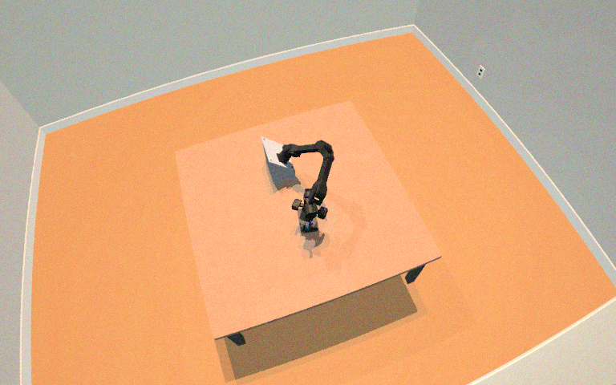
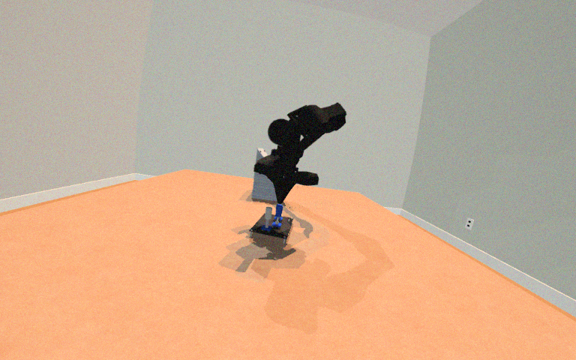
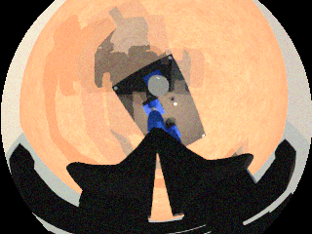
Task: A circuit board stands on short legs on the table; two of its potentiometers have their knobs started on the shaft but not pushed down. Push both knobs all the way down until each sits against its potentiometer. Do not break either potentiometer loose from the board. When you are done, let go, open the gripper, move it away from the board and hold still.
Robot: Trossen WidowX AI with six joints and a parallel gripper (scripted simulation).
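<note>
My gripper tip is 20 mm above the blue knob.
</note>
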